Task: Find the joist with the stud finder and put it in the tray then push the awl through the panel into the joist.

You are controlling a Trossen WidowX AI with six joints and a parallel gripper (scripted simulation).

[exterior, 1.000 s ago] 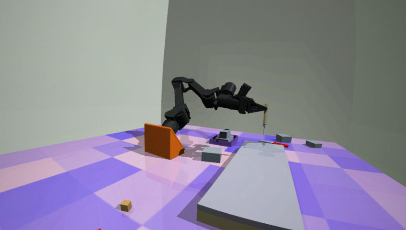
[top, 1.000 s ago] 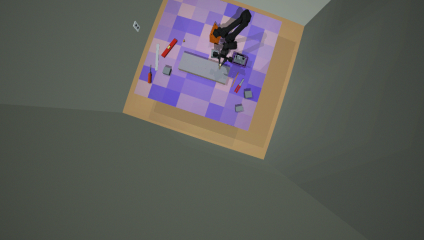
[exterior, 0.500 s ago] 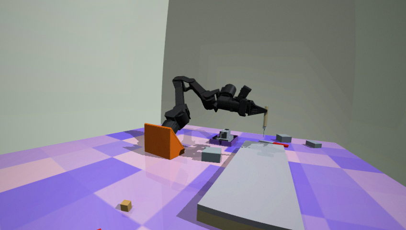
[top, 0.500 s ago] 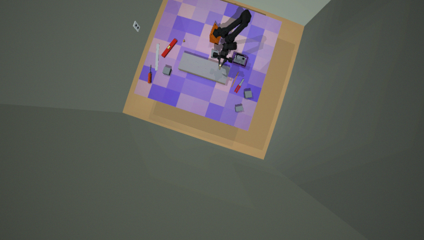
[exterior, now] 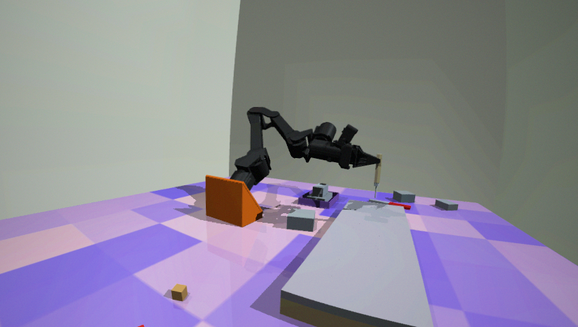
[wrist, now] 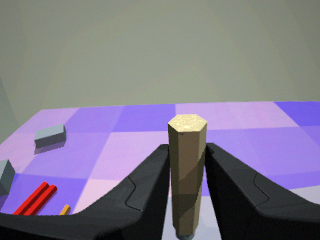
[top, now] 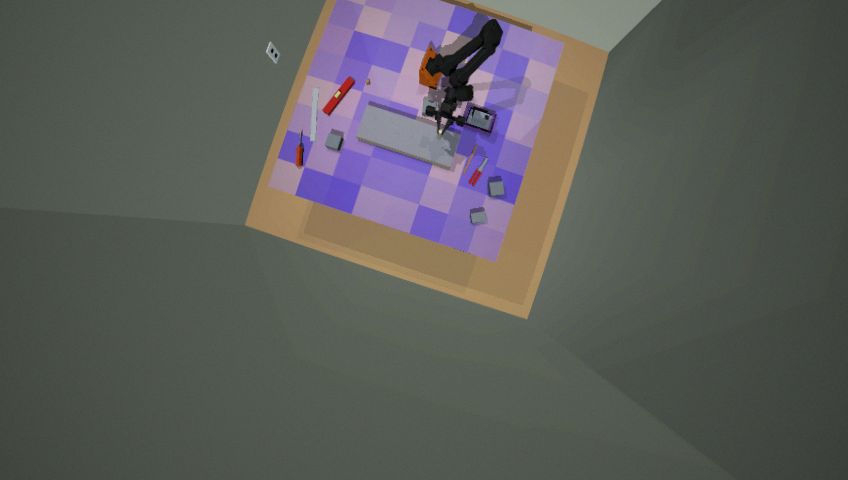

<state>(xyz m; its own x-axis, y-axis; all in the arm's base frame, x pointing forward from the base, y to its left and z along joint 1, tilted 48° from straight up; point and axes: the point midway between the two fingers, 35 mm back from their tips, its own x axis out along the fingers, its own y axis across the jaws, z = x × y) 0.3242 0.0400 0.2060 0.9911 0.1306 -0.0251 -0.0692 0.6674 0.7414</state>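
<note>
The awl lies 60 mm below my gripper tip. From my gripper tip the other things lie so: stud finder light (230 mm behind, 180 mm to the left, 120 mm below); stud finder (230 mm behind, 170 mm to the left, 140 mm below); purple tray (220 mm behind, 150 mm to the left, 170 mm below).
</note>
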